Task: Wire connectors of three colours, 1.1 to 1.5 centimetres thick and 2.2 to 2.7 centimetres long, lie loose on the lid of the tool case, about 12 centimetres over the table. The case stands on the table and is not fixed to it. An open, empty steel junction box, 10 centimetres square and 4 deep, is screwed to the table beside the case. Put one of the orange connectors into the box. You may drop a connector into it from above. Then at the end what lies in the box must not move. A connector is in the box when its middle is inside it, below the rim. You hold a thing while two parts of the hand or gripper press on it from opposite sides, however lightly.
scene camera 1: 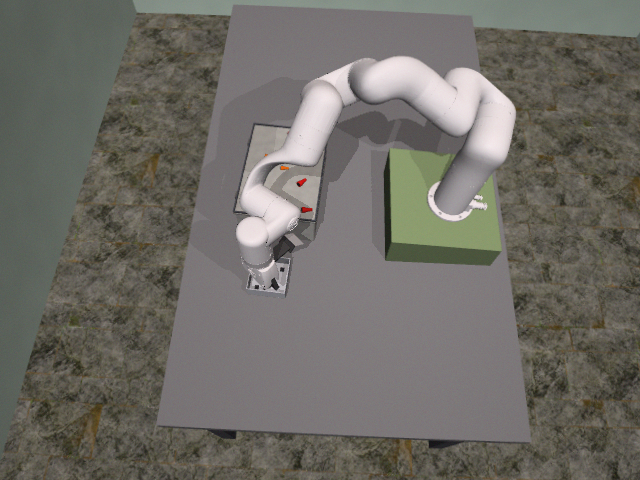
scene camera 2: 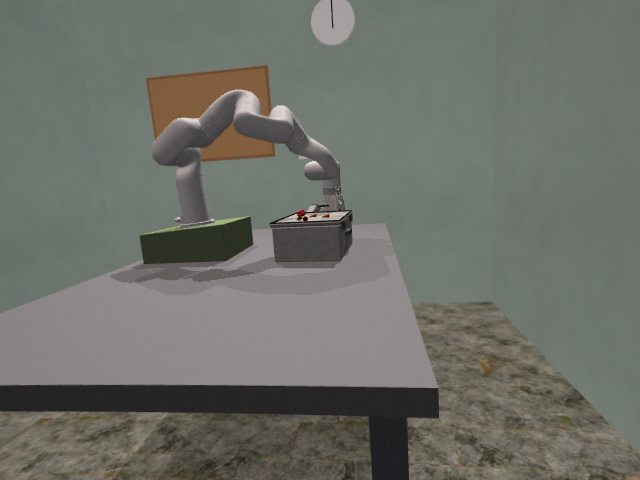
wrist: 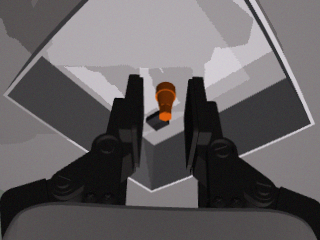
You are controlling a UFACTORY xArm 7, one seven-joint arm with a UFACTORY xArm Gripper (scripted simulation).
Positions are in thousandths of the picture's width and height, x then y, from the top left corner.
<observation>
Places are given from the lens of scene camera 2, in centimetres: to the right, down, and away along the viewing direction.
tool case (scene camera 2: 460,501): -8, 0, 114
</observation>
